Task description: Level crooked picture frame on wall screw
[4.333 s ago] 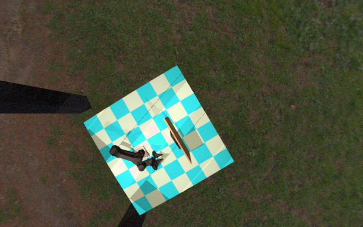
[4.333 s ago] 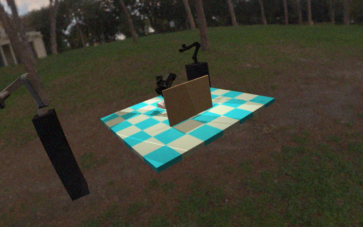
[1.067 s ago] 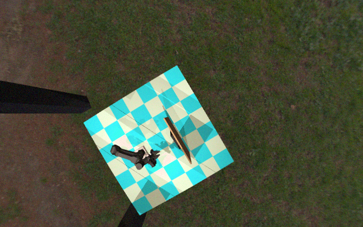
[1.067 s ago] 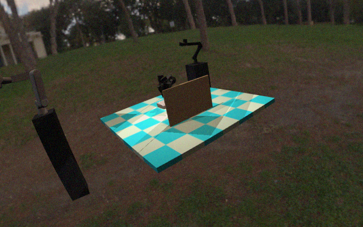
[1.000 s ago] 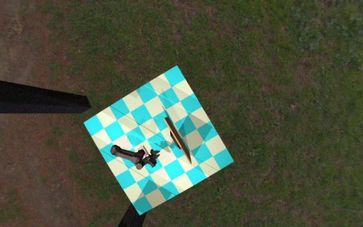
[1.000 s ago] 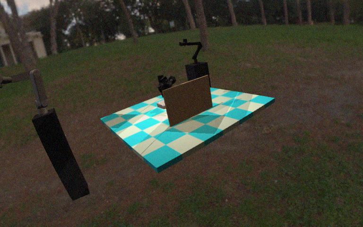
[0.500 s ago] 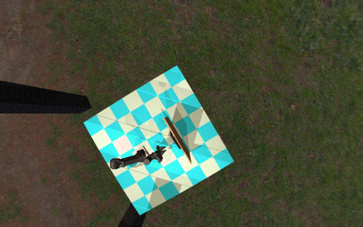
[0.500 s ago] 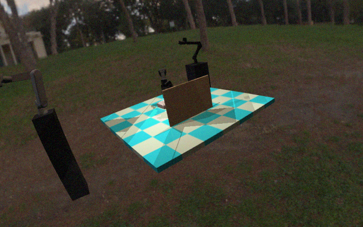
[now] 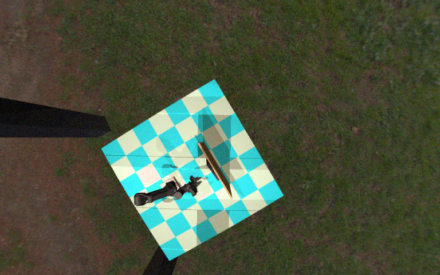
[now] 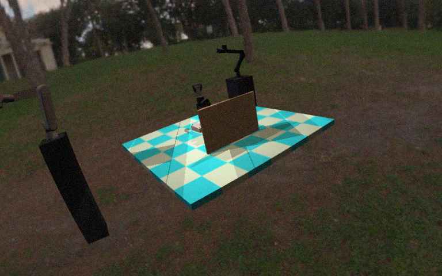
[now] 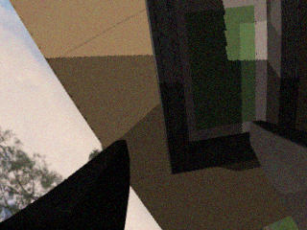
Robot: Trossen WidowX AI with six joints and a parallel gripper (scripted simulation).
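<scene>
My gripper tip is 120 mm short of the picture frame, 50 mm above it and 30 mm to the right of it. From my gripper tip the other things lie so: wall panel 130 mm ahead, 60 mm below, 30 mm to the left.
</scene>
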